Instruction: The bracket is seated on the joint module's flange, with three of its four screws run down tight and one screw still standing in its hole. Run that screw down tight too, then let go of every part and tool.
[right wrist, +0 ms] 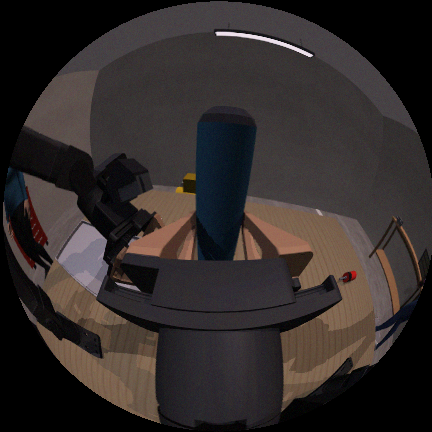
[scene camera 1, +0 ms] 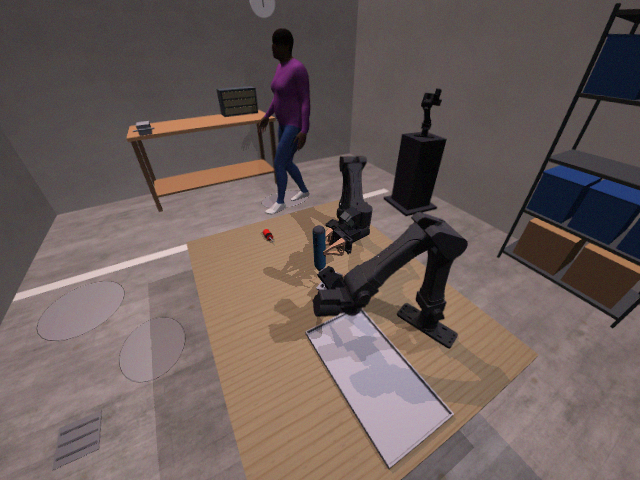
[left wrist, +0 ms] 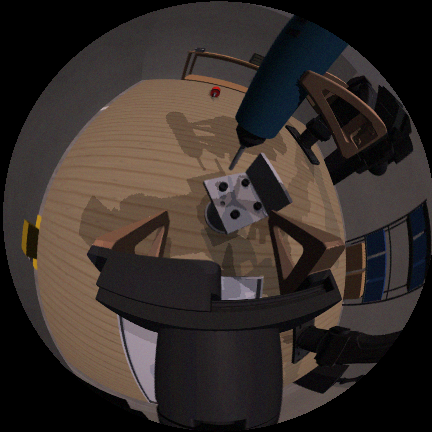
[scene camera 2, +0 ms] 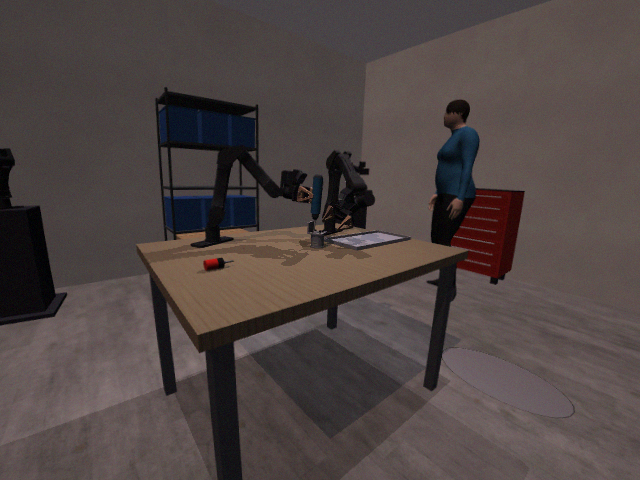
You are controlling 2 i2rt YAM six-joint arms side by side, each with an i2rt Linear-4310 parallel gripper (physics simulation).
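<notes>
The grey bracket sits on the round joint module, its upright wall to one side. Four dark screw heads show in its plate in the left wrist view; I cannot tell which one stands higher. My right gripper is shut on the blue power driver, held roughly upright. Its bit ends above the plate's edge in the left wrist view, apart from the screw heads. My left gripper is open and empty beside the bracket.
A white tray lies beside the left arm. A red screwdriver lies on the wooden table, away from both grippers. People stand beyond the table.
</notes>
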